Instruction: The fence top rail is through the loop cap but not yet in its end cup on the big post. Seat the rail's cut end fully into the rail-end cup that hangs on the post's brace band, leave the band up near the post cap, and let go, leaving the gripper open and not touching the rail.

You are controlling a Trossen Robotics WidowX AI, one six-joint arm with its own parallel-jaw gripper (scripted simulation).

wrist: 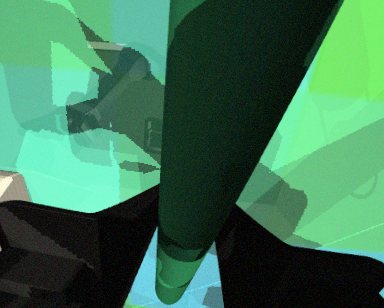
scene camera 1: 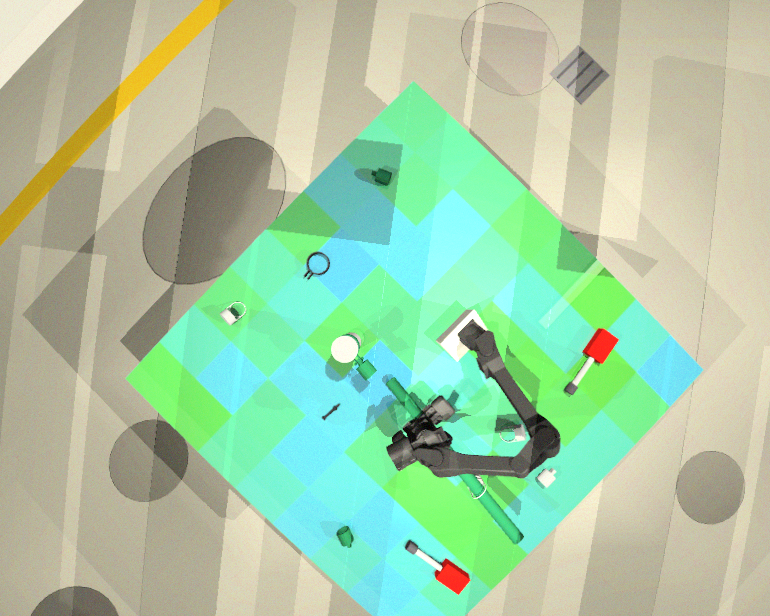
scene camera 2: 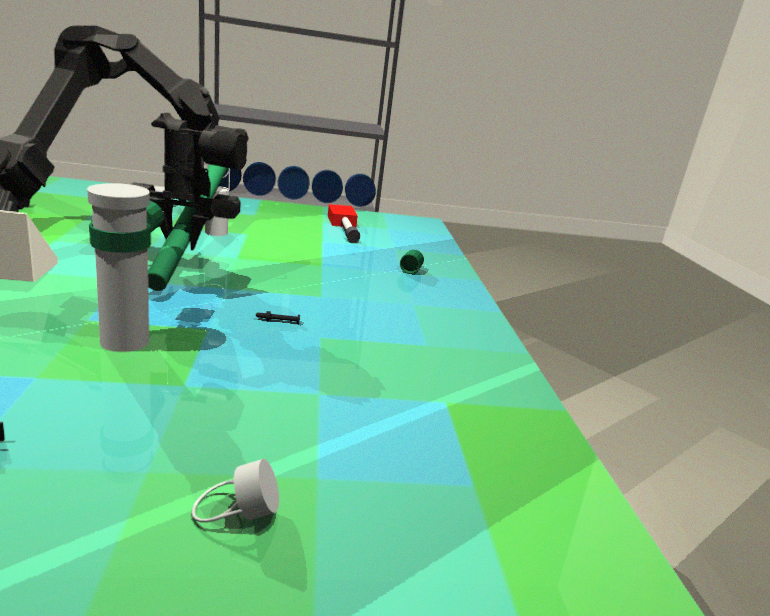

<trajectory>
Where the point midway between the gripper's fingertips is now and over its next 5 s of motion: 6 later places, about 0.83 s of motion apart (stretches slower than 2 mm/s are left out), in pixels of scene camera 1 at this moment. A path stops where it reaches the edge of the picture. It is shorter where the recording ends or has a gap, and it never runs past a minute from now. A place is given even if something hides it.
My gripper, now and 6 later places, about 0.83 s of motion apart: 420,416; 409,413; 409,413; 405,409; 405,408; 402,405; 399,401
</trajectory>
